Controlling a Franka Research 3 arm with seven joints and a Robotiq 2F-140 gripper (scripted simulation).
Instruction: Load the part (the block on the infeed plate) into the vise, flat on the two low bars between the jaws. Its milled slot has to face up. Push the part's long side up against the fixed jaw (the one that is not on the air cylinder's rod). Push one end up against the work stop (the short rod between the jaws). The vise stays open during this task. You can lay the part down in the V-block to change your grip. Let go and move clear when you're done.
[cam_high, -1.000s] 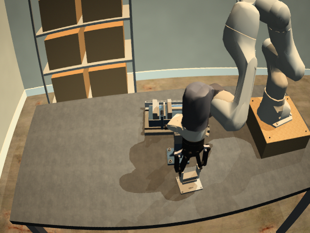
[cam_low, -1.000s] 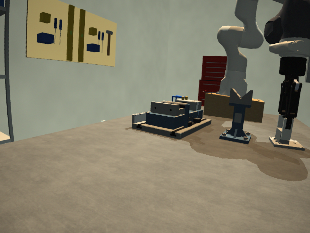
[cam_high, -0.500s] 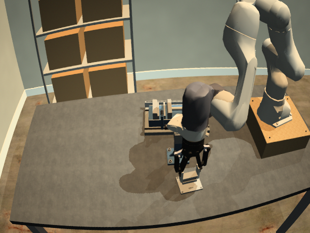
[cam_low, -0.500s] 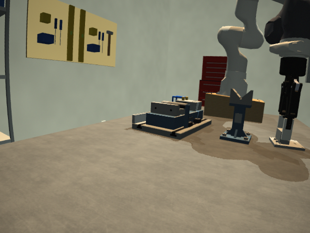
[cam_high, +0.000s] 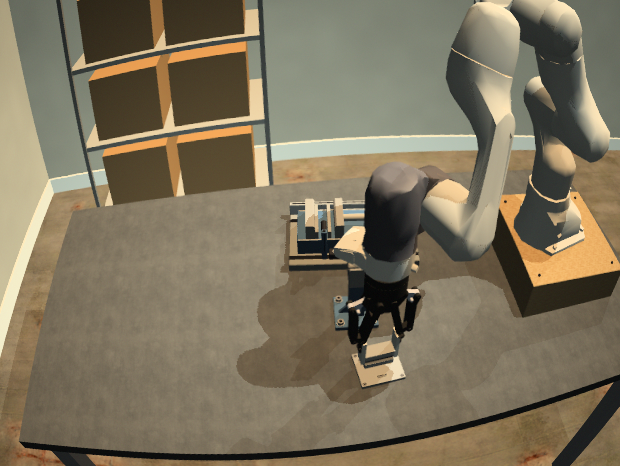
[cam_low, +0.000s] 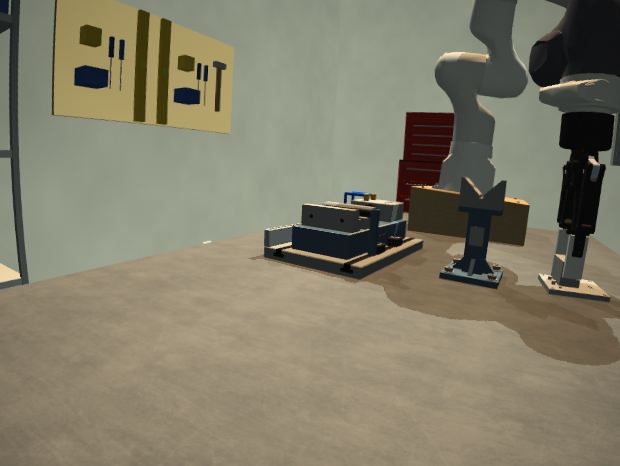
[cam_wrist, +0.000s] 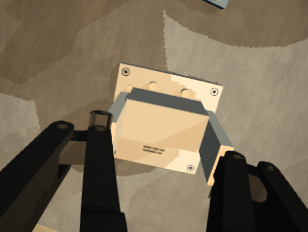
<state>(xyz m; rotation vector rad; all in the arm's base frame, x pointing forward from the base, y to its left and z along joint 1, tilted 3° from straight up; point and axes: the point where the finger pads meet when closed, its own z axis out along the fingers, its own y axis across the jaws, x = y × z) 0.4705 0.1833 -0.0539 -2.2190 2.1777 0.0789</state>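
The infeed plate is 1 cm to the left of my hand and 5 cm below it. The rest, counted from my hand: work stop rod (4 cm ahead, 34 cm to the right, 3 cm above); cylinder rod (6 cm behind, 37 cm to the right, 2 cm above); part (1 cm to the left, 3 cm below).
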